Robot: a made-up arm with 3 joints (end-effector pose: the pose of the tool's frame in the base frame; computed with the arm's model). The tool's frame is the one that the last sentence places. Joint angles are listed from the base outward.
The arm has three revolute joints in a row. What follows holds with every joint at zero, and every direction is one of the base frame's.
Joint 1 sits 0.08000 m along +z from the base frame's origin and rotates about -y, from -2.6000 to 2.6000 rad.
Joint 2 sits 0.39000 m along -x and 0.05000 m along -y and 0.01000 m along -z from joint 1 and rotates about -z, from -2.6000 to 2.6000 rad.
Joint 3 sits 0.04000 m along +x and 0.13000 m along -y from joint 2 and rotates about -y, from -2.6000 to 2.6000 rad.
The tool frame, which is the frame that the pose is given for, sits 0.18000 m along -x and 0.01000 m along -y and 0.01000 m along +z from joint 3; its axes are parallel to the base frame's.
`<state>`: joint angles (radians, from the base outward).
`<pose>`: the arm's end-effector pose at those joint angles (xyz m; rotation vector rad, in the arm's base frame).
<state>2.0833 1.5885 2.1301</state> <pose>0.4073 -0.1745 -0.3015 0.0431 1.5550 1.8403</pose>
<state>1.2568 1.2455 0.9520</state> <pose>-0.0251 -0.0260 -0.4857 0.2277 -1.8656 -1.4825</pose>
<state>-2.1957 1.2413 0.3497</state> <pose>0.2802 0.0301 0.5749 -1.3498 1.5751 -0.4147</pose>
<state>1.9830 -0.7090 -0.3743</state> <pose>0.0977 -0.2369 -0.3061 -0.7286 -1.5345 0.3013</pose>
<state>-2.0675 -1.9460 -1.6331</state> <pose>0.2831 0.0582 0.2475 -0.5102 -1.5497 -2.3121</pose>
